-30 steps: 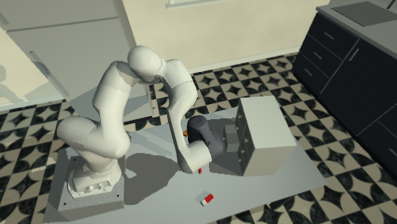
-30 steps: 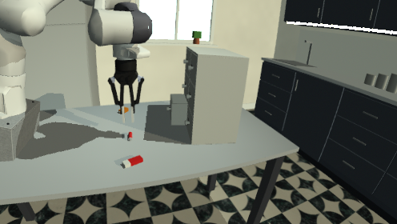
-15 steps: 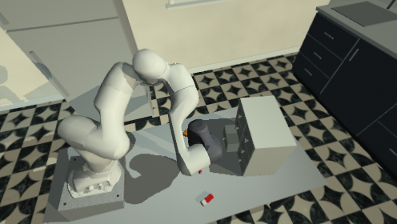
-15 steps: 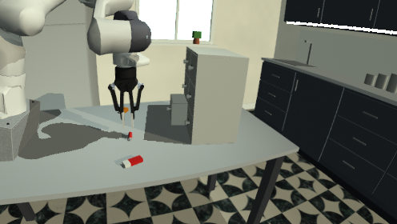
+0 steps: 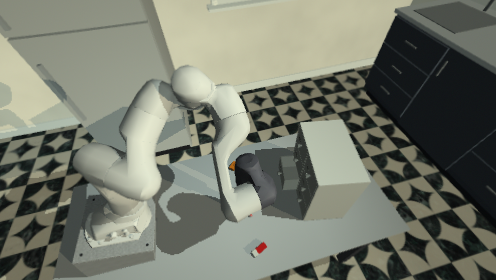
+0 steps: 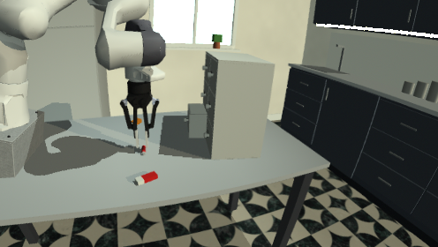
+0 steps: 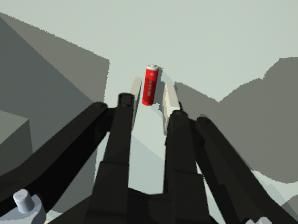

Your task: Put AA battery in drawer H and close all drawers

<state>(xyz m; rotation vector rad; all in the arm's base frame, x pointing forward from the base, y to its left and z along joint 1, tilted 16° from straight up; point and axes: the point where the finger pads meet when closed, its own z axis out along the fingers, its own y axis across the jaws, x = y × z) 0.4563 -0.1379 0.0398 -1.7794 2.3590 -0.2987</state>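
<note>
My hand is 5 cm above the AA battery. From my hand the other things lie so: drawer marked H (29 cm ahead, 6 cm to the left, 2 cm below); red-and-white block (4 cm behind, 16 cm to the right, 5 cm below); orange piece (3 cm ahead, 26 cm to the left, 5 cm below).
</note>
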